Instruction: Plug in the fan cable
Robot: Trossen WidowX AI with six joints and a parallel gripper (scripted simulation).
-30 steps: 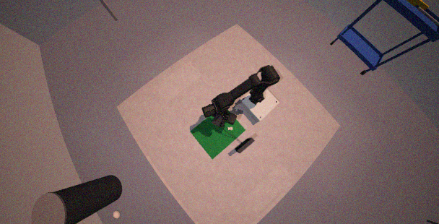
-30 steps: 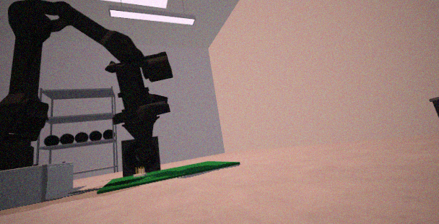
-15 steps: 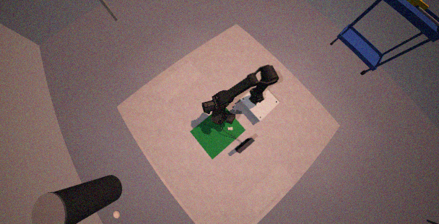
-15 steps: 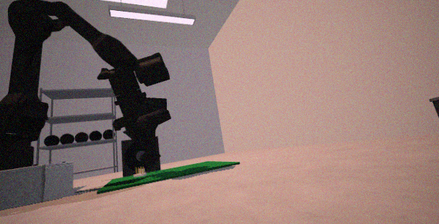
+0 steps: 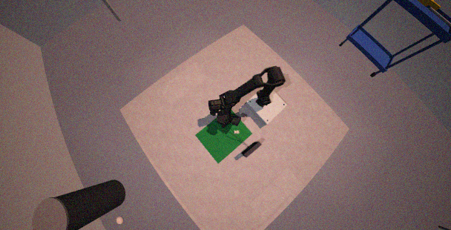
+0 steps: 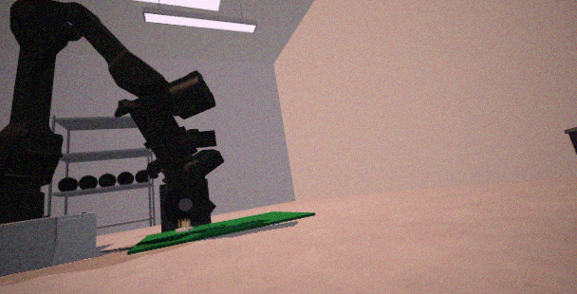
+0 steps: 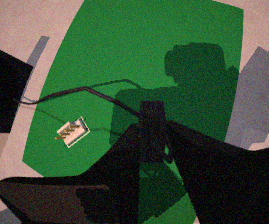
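Now: gripper tip 50 mm short of the green board, 40 mm to the right of it and 70 mm above it. The rest, counted from my gripper tip: black fan 10 mm ahead, 220 mm to the left; then dark plug 10 mm below.
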